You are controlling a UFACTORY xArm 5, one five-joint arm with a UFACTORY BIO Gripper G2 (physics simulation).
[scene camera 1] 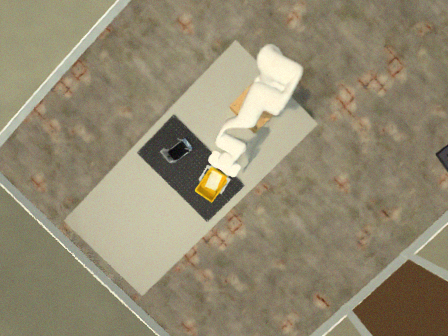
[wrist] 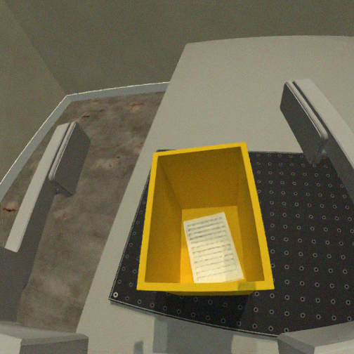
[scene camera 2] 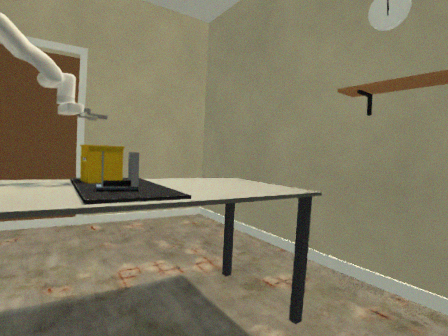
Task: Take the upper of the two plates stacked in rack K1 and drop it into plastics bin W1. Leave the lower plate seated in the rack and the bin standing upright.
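Frame: origin at the arm's base, x ahead, y left, z up, level; millimetres.
Where they show: end effector, tool point: (scene camera 1: 212,183) (scene camera 2: 97,117).
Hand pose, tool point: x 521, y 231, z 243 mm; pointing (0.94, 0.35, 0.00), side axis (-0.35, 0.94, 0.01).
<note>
Each offset is from my tool point to the top centre of the thing. Level surfaces: height alone.
The yellow bin W1 @(dx +28, dy +13, dz -136 mm) (scene camera 1: 204,191) (scene camera 2: 92,166) (wrist: 200,172) stands upright on the dark perforated mat @(dz -316 mm) (scene camera 1: 185,175) (scene camera 2: 160,194) (wrist: 295,225). A white gridded plate @(dx +24, dy +11, dz -299 mm) (scene camera 1: 214,181) (wrist: 212,247) lies at the bottom of the bin, turned slightly to its walls. Rack K1 (scene camera 1: 186,144) (scene camera 2: 133,170), with grey uprights, stands on the mat's other half. A black plate @(dx +87, dy -299, dz -282 mm) (scene camera 1: 177,150) (scene camera 2: 116,183) sits low between the uprights. My gripper (scene camera 1: 215,179) (scene camera 2: 101,117) (wrist: 188,141) is open and empty, above the bin and clear of its rim. The rack does not show in the wrist view.
The mat lies on a pale table @(dz -329 mm) (scene camera 1: 110,215) (scene camera 2: 230,186) (wrist: 215,70). The bin is near one long edge of the table. A wooden board (scene camera 1: 241,100) is under the arm's base. A wall shelf (scene camera 2: 400,82) is at the right of the second scene view.
</note>
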